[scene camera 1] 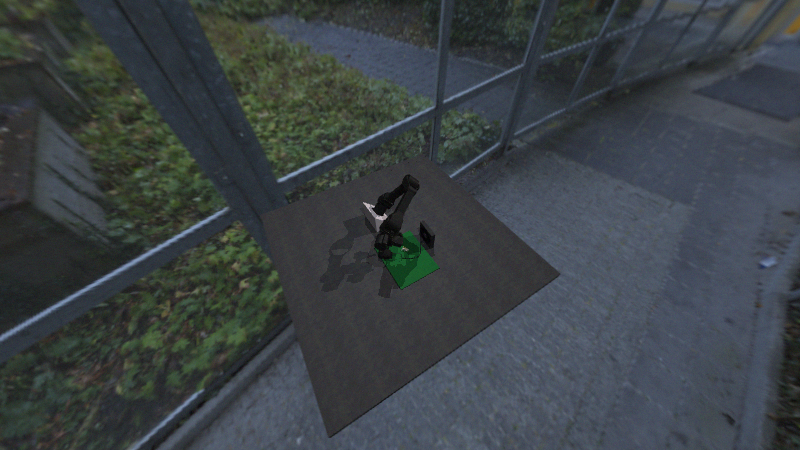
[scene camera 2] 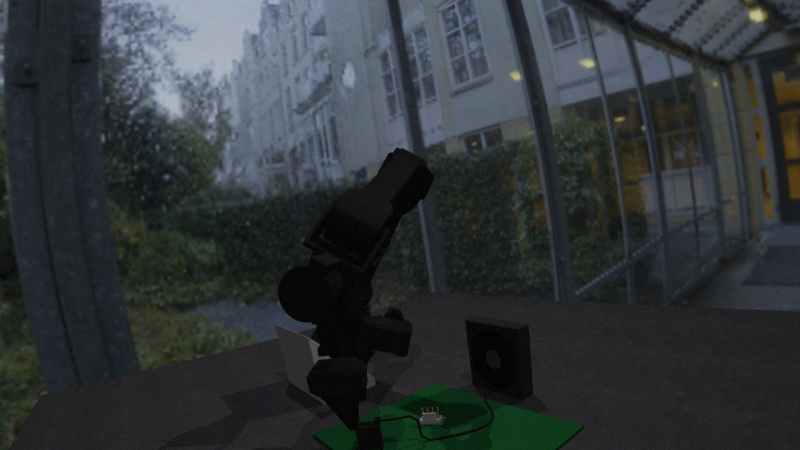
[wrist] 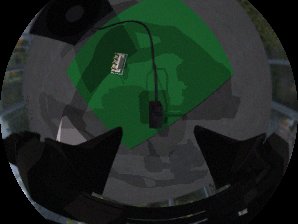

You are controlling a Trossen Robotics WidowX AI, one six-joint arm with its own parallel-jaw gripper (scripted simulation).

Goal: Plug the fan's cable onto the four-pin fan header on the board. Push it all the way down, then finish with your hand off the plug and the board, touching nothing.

Note:
The gripper (scene camera 2: 358,414) is open and holds nothing. Further things: a black fan (scene camera 2: 499,350) and a green board (scene camera 1: 407,270).
The gripper is seen too in the wrist view (wrist: 159,130). The green board is seen too in the wrist view (wrist: 190,63).

